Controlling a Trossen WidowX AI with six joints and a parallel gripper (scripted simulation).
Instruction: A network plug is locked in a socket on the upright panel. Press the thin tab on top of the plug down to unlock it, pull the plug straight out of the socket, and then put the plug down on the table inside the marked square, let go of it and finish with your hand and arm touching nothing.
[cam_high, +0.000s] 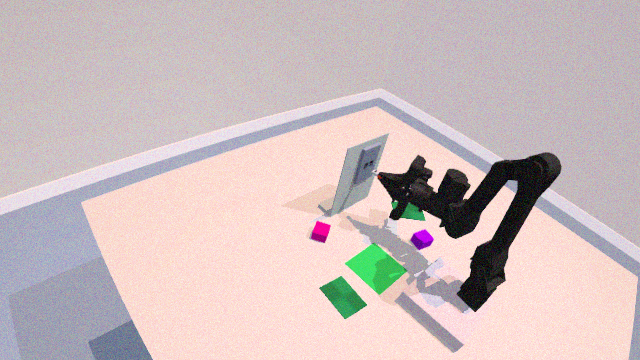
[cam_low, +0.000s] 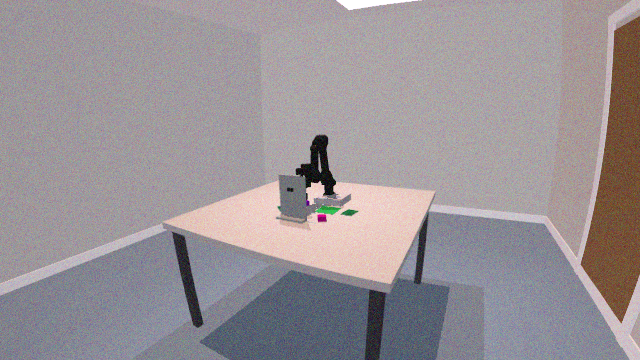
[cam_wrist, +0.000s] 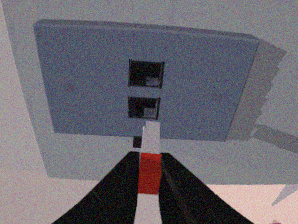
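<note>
Now: the green marked square 160 mm behind my gripper tip, 90 mm to the left of it and 160 mm below it. Also, from my gripper tip: grey upright panel (60 mm ahead, 50 mm below); then network plug (right at my gripper tip); then magenta cube (160 mm to the left, 140 mm below).
</note>
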